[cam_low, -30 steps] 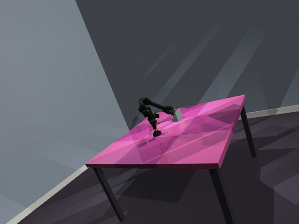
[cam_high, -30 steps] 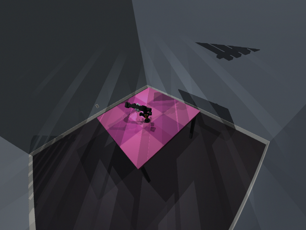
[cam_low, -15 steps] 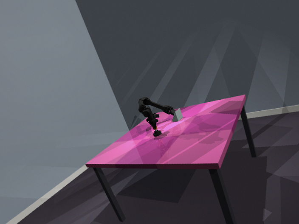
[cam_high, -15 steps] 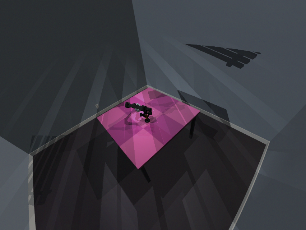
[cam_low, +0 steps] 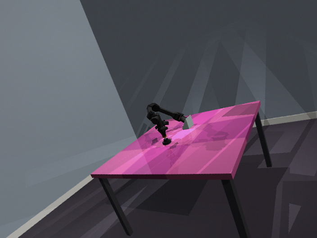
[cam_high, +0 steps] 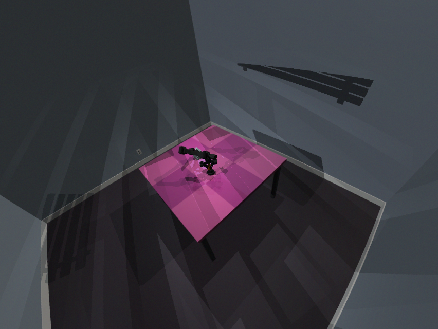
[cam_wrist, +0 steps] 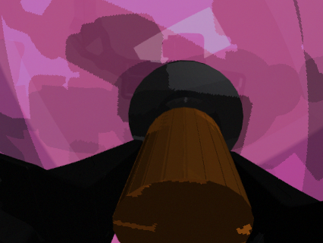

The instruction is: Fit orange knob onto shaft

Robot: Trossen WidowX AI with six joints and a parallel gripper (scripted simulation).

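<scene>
Right now the orange knob is 3 cm above my gripper tip. The rest, counted from my gripper tip: round black pedestal: 4 cm below.
</scene>
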